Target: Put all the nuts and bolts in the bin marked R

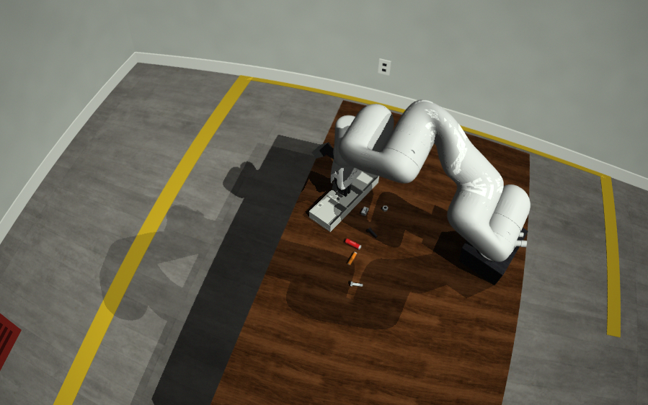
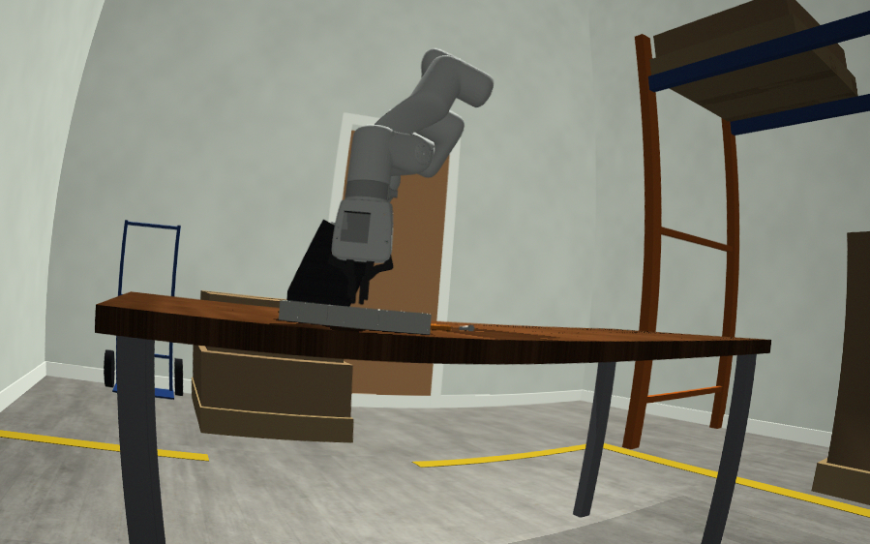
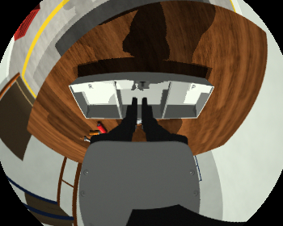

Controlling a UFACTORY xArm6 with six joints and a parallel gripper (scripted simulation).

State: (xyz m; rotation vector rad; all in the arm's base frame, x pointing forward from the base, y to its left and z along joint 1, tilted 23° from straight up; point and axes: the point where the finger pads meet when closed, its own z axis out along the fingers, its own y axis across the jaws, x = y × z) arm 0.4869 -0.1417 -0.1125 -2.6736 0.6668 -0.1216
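The long grey bin is 40 mm below my hand. Round my hand: nut (140 mm behind, 50 mm below); dark bolt (110 mm behind, 100 mm to the left, 50 mm below); red cylinder (60 mm behind, 160 mm to the left, 50 mm below).
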